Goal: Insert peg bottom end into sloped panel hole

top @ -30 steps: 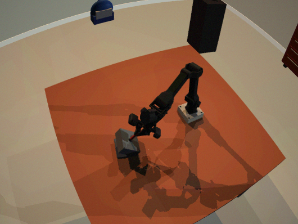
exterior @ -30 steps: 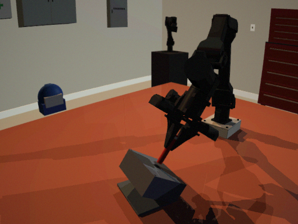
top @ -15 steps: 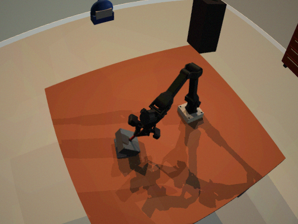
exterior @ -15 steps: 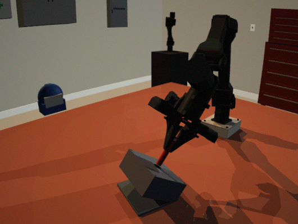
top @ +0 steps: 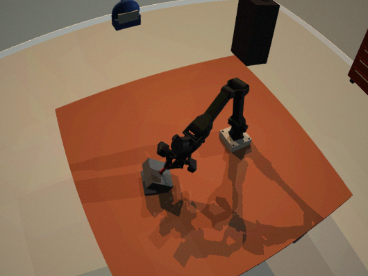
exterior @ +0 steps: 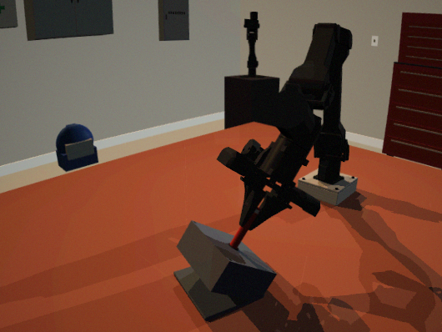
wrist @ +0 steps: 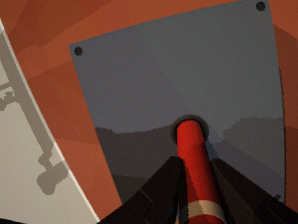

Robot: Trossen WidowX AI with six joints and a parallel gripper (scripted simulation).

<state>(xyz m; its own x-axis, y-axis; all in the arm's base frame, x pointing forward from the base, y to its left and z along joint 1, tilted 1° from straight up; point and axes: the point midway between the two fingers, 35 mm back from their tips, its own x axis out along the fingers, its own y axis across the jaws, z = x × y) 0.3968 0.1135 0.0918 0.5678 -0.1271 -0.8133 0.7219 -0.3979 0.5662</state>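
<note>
My gripper tip is 4 cm short of the grey sloped panel, 1 cm to the left of it and 5 cm above it. Also, from my gripper tip: dark red round peg (1 cm behind, 1 cm above).
</note>
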